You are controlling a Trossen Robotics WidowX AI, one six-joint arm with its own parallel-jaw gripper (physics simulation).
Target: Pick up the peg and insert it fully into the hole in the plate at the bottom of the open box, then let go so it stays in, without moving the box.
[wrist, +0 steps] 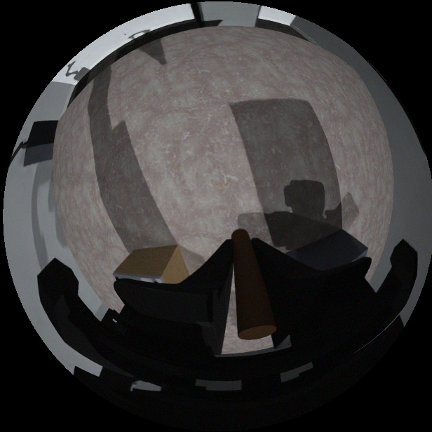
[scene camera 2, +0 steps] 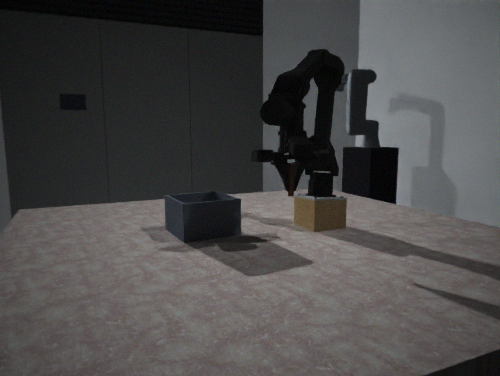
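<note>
My gripper is shut on the brown round peg. It holds the peg roughly upright, raised above the table, with the peg's lower end showing at the fingertips. The open blue-grey box stands on the table, to the left of the gripper in the scene view and at the lower right in the wrist view, partly behind a finger. The plate and its hole at the bottom of the box are hidden in both views.
A tan block with a pale top stands on the table, right of the box in the scene view and near the arm's base. A dark pedestal with a grey arm-like shape stands behind the table at the right.
</note>
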